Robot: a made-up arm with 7 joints. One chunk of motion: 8 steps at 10 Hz.
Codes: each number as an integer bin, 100 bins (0 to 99) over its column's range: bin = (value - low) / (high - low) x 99, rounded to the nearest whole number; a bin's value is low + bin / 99 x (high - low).
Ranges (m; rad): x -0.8..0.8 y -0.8..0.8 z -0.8..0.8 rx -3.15..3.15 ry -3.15..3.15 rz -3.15..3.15
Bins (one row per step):
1: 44 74 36 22 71 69
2: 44 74 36 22 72 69
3: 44 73 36 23 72 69
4: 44 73 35 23 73 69
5: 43 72 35 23 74 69
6: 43 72 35 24 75 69
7: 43 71 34 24 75 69
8: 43 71 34 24 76 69
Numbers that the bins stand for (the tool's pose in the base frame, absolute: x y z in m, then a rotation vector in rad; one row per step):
1: -0.0889 0.3960 -0.2182 -1.7500 1.3682 1.2409
2: -0.0889 0.3960 -0.2182 -1.7500 1.4318 1.2409
3: -0.0889 0.3798 -0.2182 -1.6864 1.4318 1.2409
4: -0.0889 0.3798 -0.2343 -1.6864 1.4955 1.2409
5: -0.1051 0.3636 -0.2343 -1.6864 1.5591 1.2409
6: -0.1051 0.3636 -0.2343 -1.6227 1.6227 1.2409
7: -0.1051 0.3475 -0.2505 -1.6227 1.6227 1.2409
8: -0.1051 0.3475 -0.2505 -1.6227 1.6864 1.2409

